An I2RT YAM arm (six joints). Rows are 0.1 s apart.
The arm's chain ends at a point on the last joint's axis. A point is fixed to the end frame.
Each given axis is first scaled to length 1.
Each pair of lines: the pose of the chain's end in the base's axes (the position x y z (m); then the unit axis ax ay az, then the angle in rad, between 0 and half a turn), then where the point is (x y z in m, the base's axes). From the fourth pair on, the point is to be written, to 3 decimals.
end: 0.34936 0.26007 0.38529 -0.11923 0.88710 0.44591 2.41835
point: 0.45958 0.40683 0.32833
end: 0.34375 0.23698 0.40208 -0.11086 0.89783 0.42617 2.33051
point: 0.46725 0.37468 0.34995
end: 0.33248 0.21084 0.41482 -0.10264 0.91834 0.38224 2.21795
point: 0.47281 0.33293 0.36649
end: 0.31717 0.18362 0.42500 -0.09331 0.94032 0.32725 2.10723
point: 0.473 0.287 0.381
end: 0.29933 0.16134 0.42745 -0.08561 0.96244 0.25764 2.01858
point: 0.468 0.245 0.387
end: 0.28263 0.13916 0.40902 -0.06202 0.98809 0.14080 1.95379
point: 0.463 0.189 0.367
